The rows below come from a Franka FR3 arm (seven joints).
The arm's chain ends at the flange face. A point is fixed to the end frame.
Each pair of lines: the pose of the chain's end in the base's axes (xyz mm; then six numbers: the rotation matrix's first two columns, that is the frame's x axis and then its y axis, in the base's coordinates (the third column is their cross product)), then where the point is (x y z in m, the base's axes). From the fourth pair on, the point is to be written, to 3 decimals.
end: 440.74 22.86 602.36 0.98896 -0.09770 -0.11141 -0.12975 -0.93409 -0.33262
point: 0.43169 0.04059 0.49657
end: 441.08 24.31 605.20 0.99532 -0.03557 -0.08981 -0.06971 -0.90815 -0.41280
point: 0.43372 0.05042 0.50103
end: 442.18 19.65 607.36 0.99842 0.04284 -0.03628 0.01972 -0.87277 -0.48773
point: 0.43811 0.05386 0.50538
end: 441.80 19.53 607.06 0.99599 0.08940 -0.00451 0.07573 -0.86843 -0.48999
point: 0.439 0.054 0.505
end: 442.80 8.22 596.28 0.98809 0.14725 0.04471 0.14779 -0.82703 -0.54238
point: 0.442 0.049 0.497
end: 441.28 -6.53 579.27 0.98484 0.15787 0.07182 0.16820 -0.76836 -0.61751
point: 0.441 0.044 0.484
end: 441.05 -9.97 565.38 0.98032 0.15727 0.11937 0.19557 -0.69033 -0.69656
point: 0.443 0.051 0.477
